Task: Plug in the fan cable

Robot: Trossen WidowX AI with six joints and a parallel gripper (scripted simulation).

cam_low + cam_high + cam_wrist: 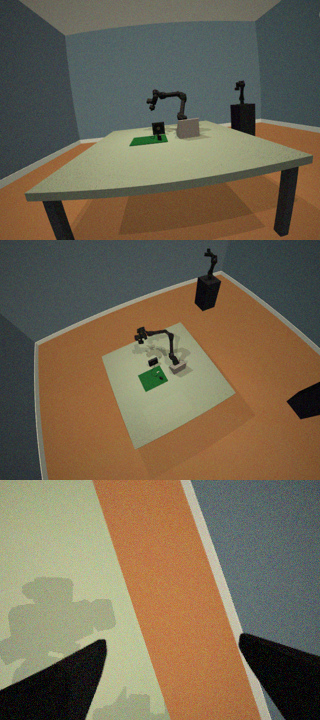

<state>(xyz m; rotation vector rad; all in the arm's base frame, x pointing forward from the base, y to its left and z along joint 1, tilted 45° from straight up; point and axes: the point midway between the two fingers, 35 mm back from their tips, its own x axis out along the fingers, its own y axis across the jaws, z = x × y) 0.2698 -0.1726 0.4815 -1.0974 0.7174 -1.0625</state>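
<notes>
Right now my gripper tip is 550 mm to the right of the dark fan plug, 230 mm above it and 50 mm past it. From my gripper tip the other things lie so: white header (450 mm to the left, 260 mm below, 60 mm behind); green board (490 mm to the left, 270 mm below, 40 mm ahead); black fan (320 mm to the left, 200 mm below, 50 mm behind).
</notes>
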